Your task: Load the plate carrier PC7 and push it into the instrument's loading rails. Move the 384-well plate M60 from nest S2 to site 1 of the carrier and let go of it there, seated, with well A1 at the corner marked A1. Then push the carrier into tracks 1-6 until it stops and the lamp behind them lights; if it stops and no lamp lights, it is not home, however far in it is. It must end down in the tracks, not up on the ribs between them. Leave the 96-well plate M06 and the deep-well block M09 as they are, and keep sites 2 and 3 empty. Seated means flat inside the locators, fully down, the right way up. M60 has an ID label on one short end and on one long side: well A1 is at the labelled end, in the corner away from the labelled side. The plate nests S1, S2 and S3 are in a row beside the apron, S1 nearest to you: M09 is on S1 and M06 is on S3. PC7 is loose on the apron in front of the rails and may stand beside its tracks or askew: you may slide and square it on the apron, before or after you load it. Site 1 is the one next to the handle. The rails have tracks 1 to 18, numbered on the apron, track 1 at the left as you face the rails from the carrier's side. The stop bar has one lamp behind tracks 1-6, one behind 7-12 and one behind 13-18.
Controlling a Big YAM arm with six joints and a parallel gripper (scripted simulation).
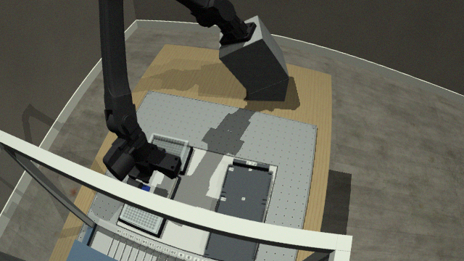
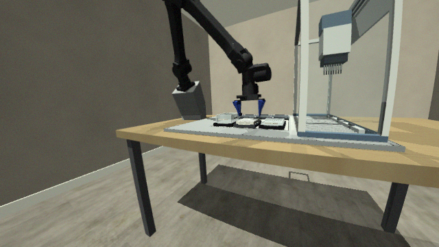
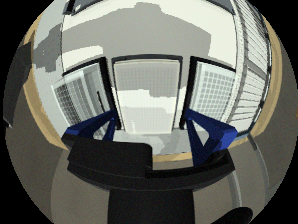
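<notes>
Right now my hand is 4 cm above the nest S2. The rest, counted from my hand: white frame bar: 42 cm above, 19 cm ahead, 15 cm to the left; then dark carrier PC7: 27 cm to the left, 3 cm below, 1 cm behind.
</notes>
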